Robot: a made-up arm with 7 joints.
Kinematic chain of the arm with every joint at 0, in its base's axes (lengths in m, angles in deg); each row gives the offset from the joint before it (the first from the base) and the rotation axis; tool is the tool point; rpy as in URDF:
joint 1: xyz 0 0 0.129 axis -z
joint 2: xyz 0 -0.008 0.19 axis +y
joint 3: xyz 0 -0.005 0.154 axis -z
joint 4: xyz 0 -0.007 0.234 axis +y
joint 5: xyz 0 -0.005 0.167 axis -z
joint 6: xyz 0 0 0.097 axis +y
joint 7: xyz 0 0 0.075 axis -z
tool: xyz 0 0 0 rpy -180 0 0
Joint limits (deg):
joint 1: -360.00..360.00
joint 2: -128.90..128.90
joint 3: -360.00..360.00
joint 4: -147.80..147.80
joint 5: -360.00..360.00
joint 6: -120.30..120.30
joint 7: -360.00..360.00
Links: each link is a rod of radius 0.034 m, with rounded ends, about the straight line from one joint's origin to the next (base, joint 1, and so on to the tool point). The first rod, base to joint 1, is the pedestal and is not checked.
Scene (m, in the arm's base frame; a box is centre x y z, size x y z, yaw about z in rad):
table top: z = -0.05
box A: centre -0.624 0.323 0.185 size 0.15 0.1 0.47 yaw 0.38
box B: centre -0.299 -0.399 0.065 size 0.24 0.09 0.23 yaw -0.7
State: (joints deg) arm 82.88 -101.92 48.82 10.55 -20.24 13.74 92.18
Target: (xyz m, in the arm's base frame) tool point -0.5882 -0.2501 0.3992
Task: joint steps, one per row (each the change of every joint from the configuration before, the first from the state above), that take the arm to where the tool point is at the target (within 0.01 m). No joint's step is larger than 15 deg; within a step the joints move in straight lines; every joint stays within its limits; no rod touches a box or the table.
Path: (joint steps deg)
1: -13.81 8.45 2.57 7.73 4.75 -0.73 -0.38
2: -13.80 8.46 2.58 7.73 4.75 -0.72 -0.39
3: -13.81 8.45 2.57 7.72 4.75 -0.73 -0.38
4: -13.44 -5.92 2.06 5.99 -3.98 3.02 0.38
5: -13.44 -5.92 2.06 5.99 -3.99 3.02 0.39
6: -13.45 -5.92 2.05 5.99 -3.99 3.02 0.38

